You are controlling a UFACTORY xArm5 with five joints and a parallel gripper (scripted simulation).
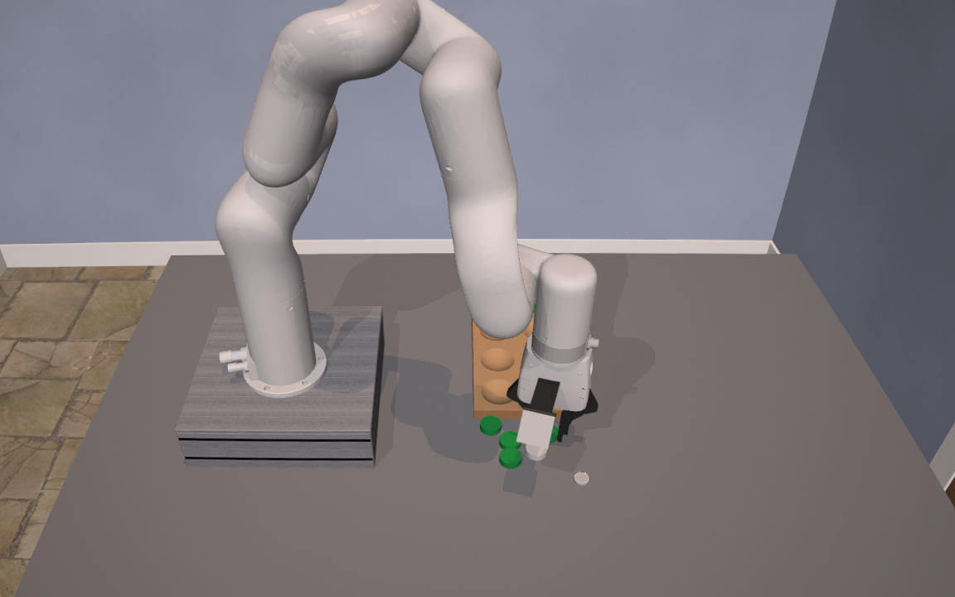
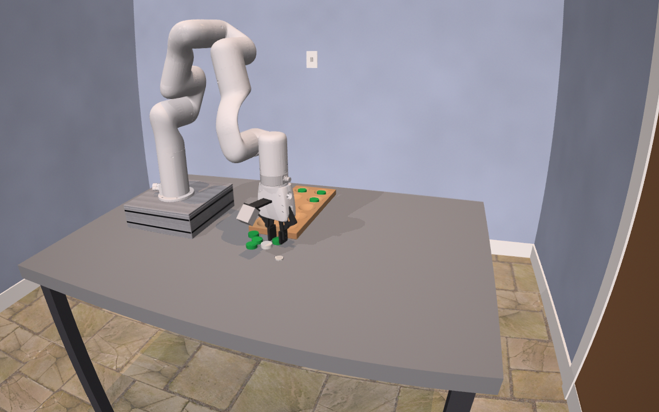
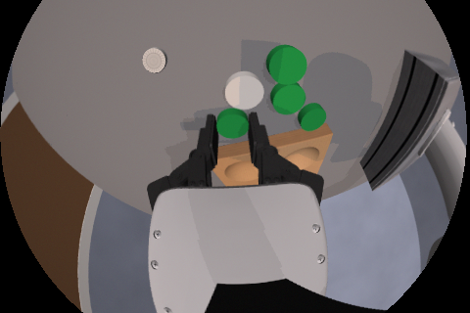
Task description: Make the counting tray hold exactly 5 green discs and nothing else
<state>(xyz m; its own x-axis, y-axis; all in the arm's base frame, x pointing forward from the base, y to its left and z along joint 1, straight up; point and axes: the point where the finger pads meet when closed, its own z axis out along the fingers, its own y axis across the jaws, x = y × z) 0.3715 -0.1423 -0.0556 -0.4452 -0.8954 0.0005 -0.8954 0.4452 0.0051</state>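
My hand is 20 mm short of the wooden counting tray, 230 mm to the right of it and 20 mm above it. From my hand the other things lie so: smaller white disc: 20 mm ahead, 90 mm to the right, 20 mm below.
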